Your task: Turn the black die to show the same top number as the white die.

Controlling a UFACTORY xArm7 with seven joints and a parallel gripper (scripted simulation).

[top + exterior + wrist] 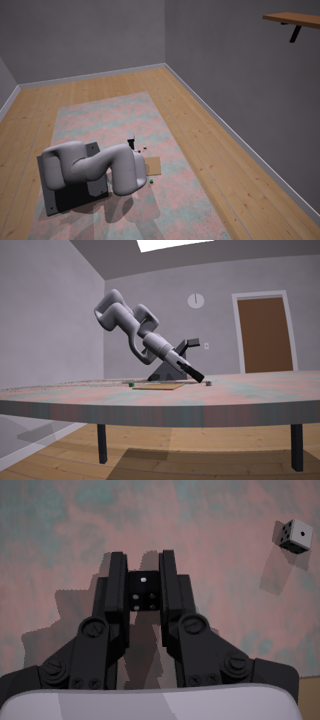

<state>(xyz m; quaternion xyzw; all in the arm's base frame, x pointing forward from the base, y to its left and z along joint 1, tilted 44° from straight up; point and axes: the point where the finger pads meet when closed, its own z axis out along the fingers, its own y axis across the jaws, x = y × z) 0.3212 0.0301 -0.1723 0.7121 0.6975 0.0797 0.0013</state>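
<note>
Now: the black die 10 mm to the left of my hand and 10 mm below it. From my hand the other things lie so: green die 250 mm to the right, 80 mm ahead, 20 mm below; tan mat 140 mm to the right, 100 mm ahead, 20 mm below; white die 100 mm ahead, 30 mm to the left, 20 mm below.
</note>
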